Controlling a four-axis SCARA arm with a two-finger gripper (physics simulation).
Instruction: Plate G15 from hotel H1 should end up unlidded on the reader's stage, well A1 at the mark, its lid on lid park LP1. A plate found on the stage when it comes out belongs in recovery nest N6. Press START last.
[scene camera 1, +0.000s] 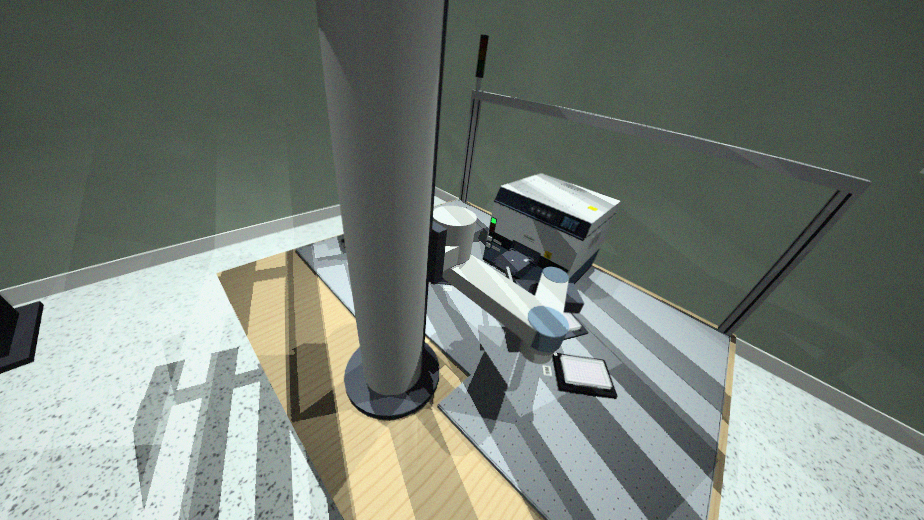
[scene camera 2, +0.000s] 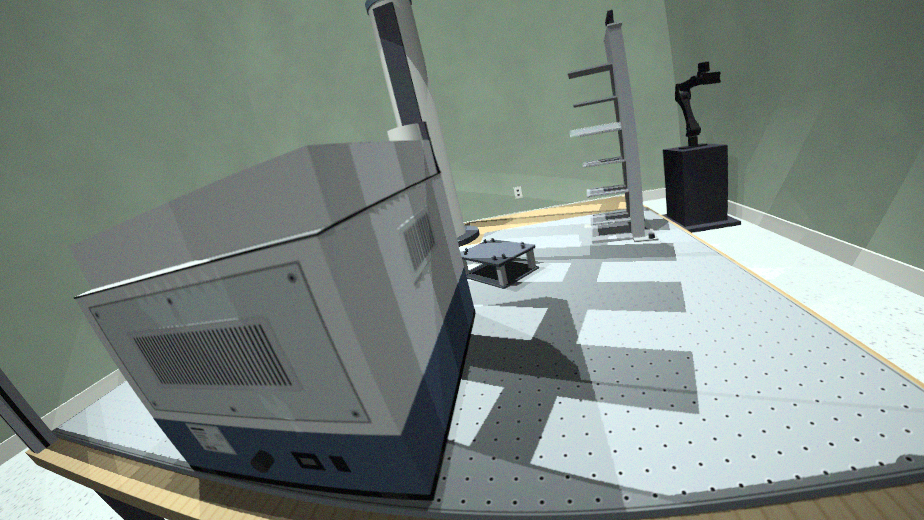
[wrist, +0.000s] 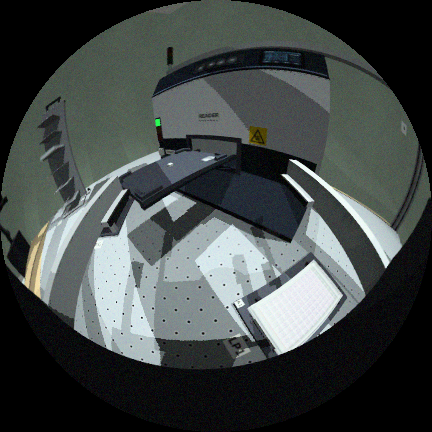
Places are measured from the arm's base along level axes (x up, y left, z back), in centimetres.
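Where they show: gripper, fingertip midpoint: (scene camera 1: 530, 270) (wrist: 202, 170); arm's base, origin of the base link: (scene camera 1: 393, 373).
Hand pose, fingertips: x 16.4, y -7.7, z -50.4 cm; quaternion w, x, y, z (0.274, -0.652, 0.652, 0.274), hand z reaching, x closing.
Observation:
Each offset is from my fingertips to the top centre of the thing. "*": to the spot under its first point.
My gripper (wrist: 202, 170) is open and empty, its pads wide apart in front of the reader {dz -30.0, dx +18.1, dy +9.7 cm} (scene camera 1: 556, 210) (scene camera 2: 258, 323) (wrist: 240, 107). The dark stage {dz -3.8, dx -1.3, dy +8.9 cm} (scene camera 1: 515, 260) (wrist: 175, 175) is out at the reader's door, with no plate seen on it. A white gridded plate-shaped piece {dz -0.7, dx -11.6, dy -14.9 cm} (wrist: 297, 307) lies in the dark nest beside the label LP1 {* dz +8.1, dx -15.1, dy -10.7 cm} (wrist: 237, 346); whether it is a lid or a plate I cannot tell. Hotel (scene camera 2: 625, 129) (wrist: 69, 150) stands far off at the left of the wrist view; its plate names are unreadable. START and N6 cannot be made out.
A second white plate-shaped piece {dz +11.3, dx -12.3, dy -29.9 cm} (scene camera 1: 585, 373) lies in a black nest nearer the front. A low stand with pegs {* dz +7.8, dx -9.2, dy +32.0 cm} (scene camera 2: 499, 249) stands beyond the reader. The arm's thick column (scene camera 1: 394, 194) and a metal frame (scene camera 1: 672, 134) rise from the table. A green light {* dz -10.6, dx +4.8, dy +25.8 cm} (scene camera 1: 493, 220) (wrist: 158, 122) shows beside the reader.

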